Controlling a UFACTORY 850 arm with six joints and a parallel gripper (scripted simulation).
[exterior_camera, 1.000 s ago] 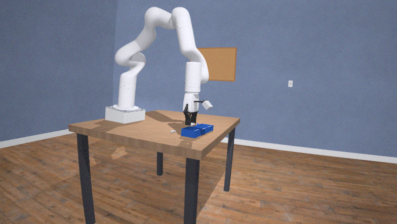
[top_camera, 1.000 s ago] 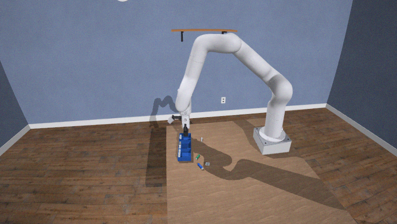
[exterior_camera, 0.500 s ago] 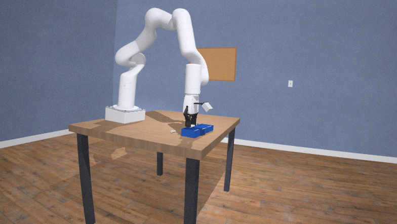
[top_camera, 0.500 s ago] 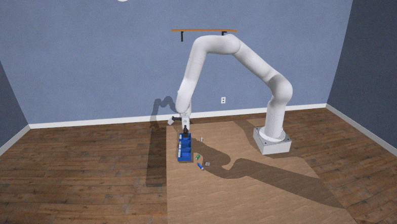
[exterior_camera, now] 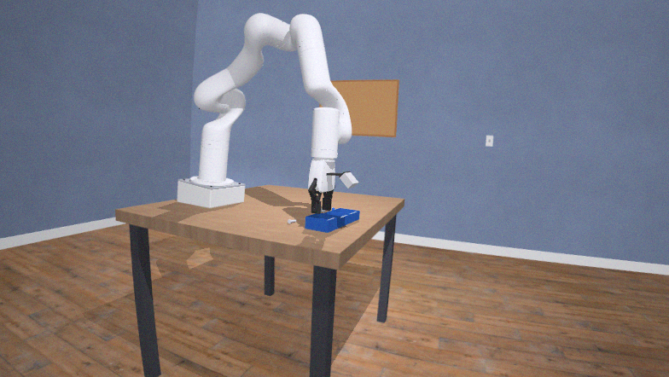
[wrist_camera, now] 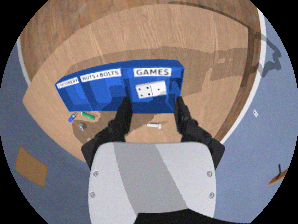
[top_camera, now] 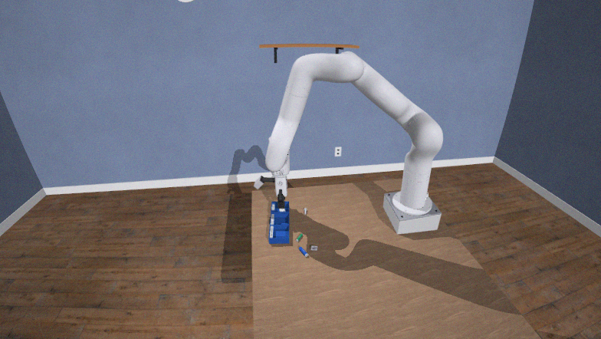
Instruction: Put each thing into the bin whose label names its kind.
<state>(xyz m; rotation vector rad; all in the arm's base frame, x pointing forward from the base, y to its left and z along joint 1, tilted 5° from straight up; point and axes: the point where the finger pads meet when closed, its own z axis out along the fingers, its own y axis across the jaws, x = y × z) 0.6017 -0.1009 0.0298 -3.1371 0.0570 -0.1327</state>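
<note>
My gripper is now 10 mm to the right of the white domino-like tile and 60 mm above it. Round my hand: white bolt (110 mm behind, 60 mm below); then joined blue bins (10 mm ahead, 80 mm to the left, 50 mm below); then green cylinder (70 mm behind, 180 mm to the left, 60 mm below).
</note>
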